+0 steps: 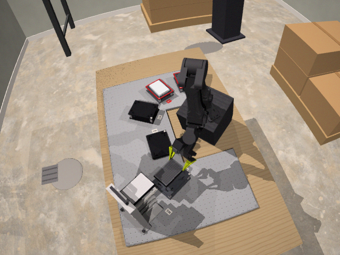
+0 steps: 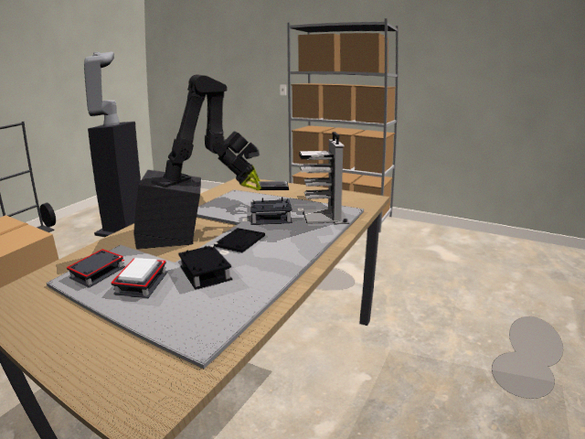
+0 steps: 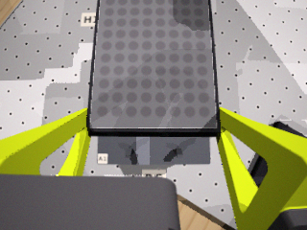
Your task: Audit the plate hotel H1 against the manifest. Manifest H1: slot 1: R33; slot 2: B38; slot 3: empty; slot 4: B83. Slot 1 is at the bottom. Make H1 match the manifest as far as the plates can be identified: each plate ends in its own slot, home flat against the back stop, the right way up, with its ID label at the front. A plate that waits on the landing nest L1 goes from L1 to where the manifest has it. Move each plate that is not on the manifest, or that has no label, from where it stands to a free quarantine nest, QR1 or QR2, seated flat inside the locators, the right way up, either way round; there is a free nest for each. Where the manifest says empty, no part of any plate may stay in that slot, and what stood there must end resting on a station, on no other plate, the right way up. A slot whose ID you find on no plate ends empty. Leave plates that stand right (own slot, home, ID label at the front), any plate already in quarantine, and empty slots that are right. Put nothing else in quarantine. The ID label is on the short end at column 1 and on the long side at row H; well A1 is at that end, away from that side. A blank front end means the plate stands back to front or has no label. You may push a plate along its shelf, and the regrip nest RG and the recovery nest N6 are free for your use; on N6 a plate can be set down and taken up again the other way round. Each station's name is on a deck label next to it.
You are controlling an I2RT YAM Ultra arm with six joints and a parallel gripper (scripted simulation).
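Now: hand 5 cm short of the dark well plate and 2 cm to the right of it. Round my hand: RG deck label 15 cm below, 5 cm behind, 2 cm to the right; H1 deck label 16 cm to the left, 15 cm below, 13 cm ahead; regrip nest 9 cm below, 4 cm ahead, 2 cm to the left.
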